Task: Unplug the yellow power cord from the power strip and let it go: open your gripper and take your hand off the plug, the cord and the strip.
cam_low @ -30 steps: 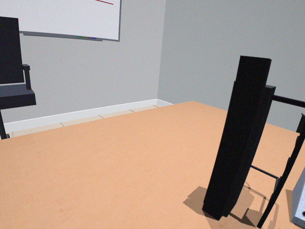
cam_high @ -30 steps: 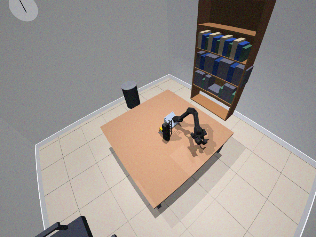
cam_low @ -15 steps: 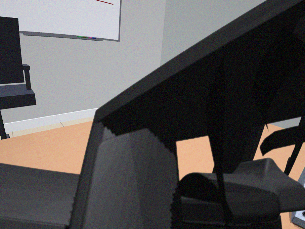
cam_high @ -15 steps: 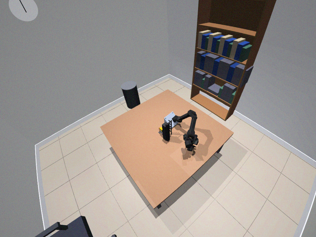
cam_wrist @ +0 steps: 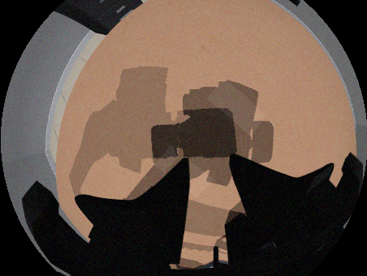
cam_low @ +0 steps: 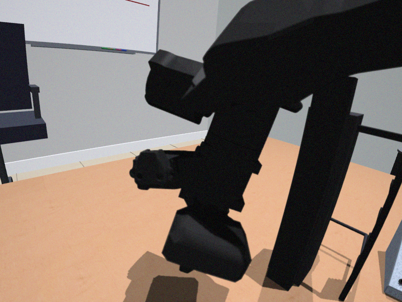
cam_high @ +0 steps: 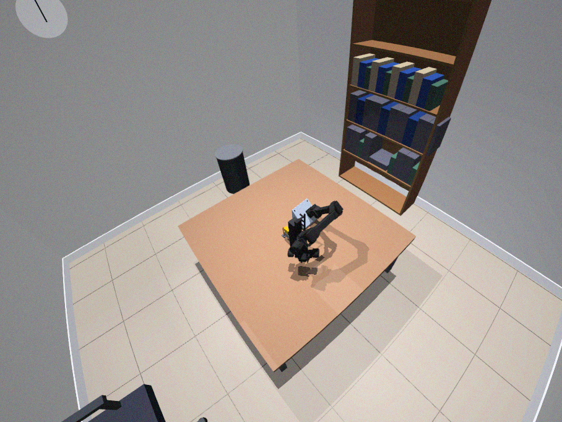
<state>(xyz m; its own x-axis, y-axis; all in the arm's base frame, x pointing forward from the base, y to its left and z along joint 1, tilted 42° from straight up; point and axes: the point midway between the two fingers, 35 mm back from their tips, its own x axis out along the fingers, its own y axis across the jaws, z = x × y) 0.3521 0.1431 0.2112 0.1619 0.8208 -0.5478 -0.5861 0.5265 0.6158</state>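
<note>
My gripper tip is 23 cm to the left of the yellow plug, 10 cm past it and 3 cm below it. Also, from my gripper tip: black stand 13 cm to the right, 9 cm behind, 7 cm above.
</note>
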